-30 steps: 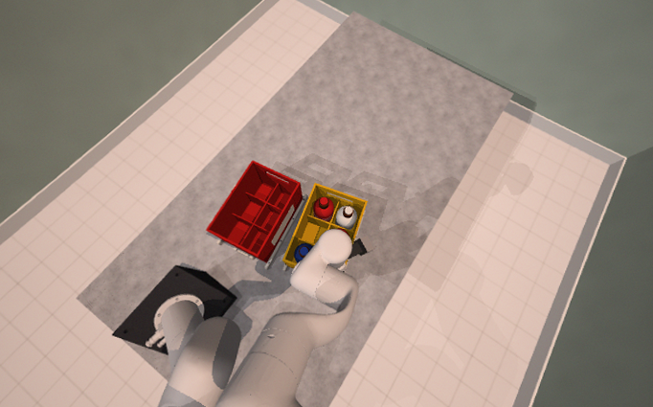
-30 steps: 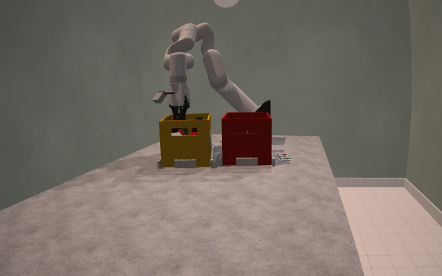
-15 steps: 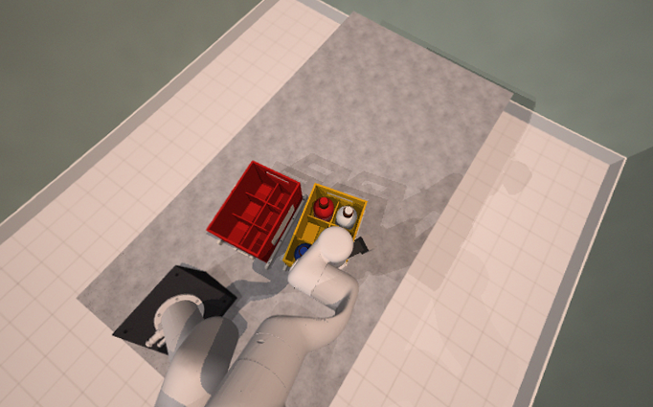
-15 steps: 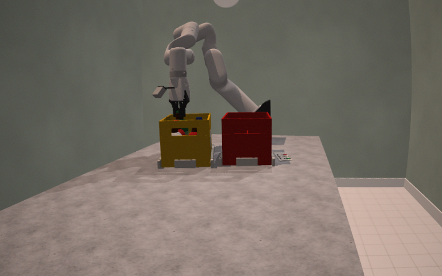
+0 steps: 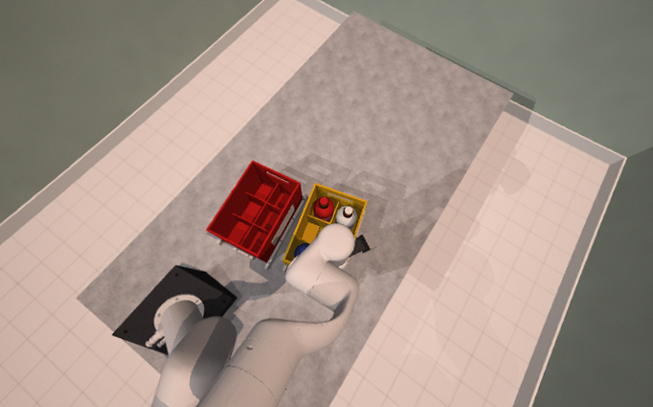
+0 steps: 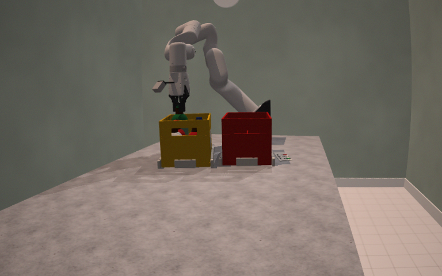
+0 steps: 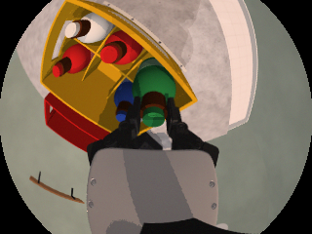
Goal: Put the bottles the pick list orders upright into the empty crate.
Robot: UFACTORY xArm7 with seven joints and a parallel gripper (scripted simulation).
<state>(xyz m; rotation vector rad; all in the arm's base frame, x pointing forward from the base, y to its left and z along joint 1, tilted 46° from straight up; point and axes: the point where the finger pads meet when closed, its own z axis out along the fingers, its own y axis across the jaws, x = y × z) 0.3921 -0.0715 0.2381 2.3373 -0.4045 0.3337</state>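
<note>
My hand is 7 cm above the green-labelled bottle. The rest, counted from my hand: blue bottle 12 cm below, 8 cm to the left, 3 cm behind; then white bottle 16 cm ahead, 12 cm below, 7 cm to the left; then yellow crate 13 cm below, 7 cm to the left, 6 cm ahead.
</note>
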